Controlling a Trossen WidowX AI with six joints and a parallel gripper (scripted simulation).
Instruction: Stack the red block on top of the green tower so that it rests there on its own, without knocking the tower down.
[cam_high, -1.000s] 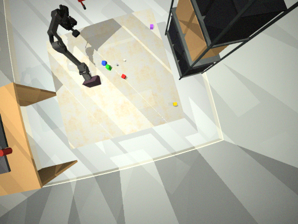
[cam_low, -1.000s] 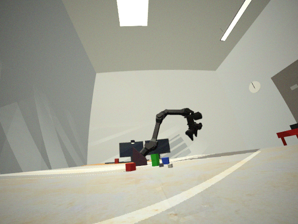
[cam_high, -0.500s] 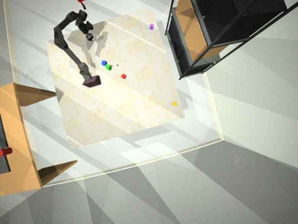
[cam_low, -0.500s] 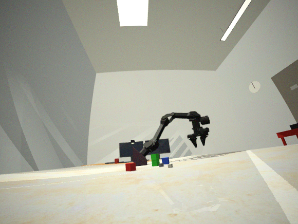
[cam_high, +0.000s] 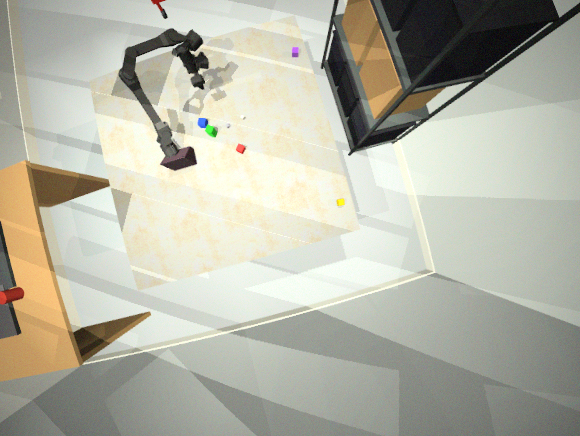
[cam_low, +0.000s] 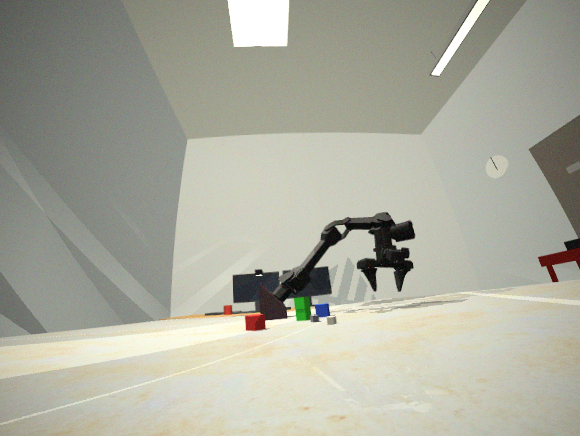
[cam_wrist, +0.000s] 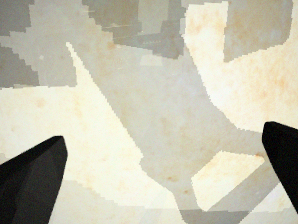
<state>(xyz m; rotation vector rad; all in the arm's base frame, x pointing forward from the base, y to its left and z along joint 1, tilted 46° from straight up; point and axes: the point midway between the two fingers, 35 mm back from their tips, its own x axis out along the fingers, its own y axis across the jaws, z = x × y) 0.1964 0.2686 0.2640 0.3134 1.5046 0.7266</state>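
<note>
Right now my gripper tip is 39 cm to the left of the red block, 15 cm short of it and 3 cm above it. The rest, counted from my gripper tip: purple block 54 cm ahead, 11 cm to the left, 3 cm below; then yellow block 77 cm to the right, 63 cm ahead, 3 cm below; then blue block 21 cm to the right, 3 cm below, 3 cm behind.
</note>
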